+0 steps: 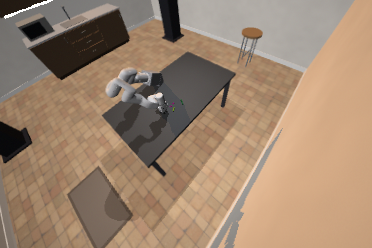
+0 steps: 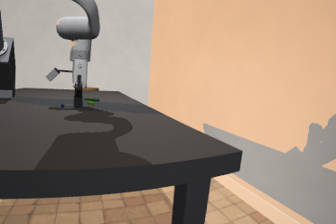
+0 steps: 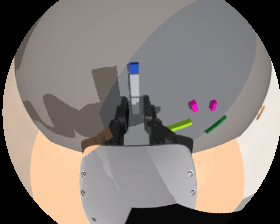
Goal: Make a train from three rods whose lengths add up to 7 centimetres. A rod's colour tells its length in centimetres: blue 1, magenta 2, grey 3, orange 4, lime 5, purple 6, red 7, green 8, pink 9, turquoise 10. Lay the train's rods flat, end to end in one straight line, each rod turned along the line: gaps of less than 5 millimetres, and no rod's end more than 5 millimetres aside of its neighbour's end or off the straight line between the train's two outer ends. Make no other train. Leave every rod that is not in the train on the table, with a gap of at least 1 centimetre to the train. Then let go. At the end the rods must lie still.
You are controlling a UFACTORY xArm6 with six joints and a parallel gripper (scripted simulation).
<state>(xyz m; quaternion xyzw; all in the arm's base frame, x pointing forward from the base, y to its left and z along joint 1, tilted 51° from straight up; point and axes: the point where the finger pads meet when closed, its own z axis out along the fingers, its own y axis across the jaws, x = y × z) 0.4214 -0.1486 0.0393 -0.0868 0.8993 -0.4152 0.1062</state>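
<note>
My gripper is now 20 mm above the pale grey piece. Also, from my hand: blue rod (60 mm behind, 20 mm below); then lime rod (90 mm to the left, 50 mm ahead, 20 mm below); then magenta rod (100 mm to the left, 20 mm below).
</note>
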